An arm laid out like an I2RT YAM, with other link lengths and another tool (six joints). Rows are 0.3 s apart.
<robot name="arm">
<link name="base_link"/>
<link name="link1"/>
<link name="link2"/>
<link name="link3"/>
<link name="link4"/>
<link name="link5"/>
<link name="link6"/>
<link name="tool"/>
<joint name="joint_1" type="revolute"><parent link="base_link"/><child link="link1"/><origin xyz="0 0 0.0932" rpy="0 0 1.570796"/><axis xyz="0 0 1"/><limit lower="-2.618" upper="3.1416"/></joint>
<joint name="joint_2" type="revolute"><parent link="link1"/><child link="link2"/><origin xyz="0.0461 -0.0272 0.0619" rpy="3.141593 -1.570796 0"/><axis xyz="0 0 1"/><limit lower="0" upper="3.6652"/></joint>
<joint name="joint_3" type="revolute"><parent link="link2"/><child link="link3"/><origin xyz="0 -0.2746 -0.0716" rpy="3.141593 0 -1.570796"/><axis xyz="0 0 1"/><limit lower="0" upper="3.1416"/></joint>
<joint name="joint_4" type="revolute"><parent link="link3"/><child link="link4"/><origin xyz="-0.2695 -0.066 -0.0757" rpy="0 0 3.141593"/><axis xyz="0 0 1"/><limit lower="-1.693" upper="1.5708"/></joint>
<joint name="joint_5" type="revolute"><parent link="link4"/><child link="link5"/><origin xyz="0.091 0.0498 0.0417" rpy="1.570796 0 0"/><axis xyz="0 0 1"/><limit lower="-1.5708" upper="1.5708"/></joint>
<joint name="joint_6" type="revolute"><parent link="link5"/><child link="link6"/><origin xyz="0.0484 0 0.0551" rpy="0 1.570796 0"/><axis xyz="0 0 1"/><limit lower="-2.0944" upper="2.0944"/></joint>
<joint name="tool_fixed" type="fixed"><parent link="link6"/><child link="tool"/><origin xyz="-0.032 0.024 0.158" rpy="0 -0.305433 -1.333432"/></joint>
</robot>
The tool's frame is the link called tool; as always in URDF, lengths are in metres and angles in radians.
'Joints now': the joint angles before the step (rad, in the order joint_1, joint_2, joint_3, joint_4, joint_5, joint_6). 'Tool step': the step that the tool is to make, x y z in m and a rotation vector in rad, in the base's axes. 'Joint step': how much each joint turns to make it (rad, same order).
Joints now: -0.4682 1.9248 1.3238 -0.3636 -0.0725 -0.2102
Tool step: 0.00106 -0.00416 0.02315 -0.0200 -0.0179 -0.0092
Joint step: -0.0012 -0.0351 0.0263 -0.0363 0.0126 0.0009
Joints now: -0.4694 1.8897 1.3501 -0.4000 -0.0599 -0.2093
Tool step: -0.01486 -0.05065 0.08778 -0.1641 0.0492 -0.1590
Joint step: -0.0127 -0.0150 0.2597 -0.2439 0.2225 0.0153
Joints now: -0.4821 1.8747 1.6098 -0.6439 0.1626 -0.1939
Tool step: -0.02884 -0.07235 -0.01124 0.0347 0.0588 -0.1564
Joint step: -0.1357 0.1556 0.2079 -0.1233 0.0131 0.0163
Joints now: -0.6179 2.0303 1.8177 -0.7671 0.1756 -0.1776
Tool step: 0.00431 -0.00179 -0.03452 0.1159 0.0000 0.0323
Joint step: -0.0392 0.0855 0.0512 -0.0334 -0.1168 -0.0115
